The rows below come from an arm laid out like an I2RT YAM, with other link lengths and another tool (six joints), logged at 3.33 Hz.
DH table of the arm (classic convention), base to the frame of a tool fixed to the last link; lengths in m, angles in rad. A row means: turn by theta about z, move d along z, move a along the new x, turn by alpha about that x. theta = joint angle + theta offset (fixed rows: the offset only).
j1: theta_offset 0; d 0.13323; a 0.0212; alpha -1.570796
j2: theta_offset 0; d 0; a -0.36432; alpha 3.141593
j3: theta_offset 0.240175; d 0; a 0.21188; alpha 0
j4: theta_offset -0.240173; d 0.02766; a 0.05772; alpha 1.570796
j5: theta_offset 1.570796; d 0.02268; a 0; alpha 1.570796
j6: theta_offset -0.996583; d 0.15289; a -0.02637; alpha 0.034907
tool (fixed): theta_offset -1.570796; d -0.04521; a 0; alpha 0
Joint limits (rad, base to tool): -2.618..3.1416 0..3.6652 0..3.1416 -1.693..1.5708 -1.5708..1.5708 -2.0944..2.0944
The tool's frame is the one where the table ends.
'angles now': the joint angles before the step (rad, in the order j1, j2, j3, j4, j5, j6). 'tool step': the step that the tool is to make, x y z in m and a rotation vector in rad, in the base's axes. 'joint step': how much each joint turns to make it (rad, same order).
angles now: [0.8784, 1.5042, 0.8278, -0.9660, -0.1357, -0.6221]
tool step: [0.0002, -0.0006, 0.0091, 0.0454, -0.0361, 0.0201]
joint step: [-0.0003, -0.0417, 0.0280, -0.0145, -0.0003, -0.0206]
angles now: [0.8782, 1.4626, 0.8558, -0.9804, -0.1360, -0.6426]
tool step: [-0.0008, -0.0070, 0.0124, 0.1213, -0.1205, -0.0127]
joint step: [-0.0184, -0.1173, 0.0113, 0.0409, 0.0133, -0.0067]
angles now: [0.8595, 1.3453, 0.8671, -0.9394, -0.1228, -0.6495]
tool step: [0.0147, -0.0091, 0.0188, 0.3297, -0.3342, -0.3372]
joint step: [-0.0850, -0.2425, -0.0507, 0.2937, 0.1139, 0.2255]
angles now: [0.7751, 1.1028, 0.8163, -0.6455, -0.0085, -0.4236]
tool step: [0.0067, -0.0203, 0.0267, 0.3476, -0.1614, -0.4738]
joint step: [-0.0712, -0.1822, -0.0289, 0.1712, 0.1883, 0.3856]
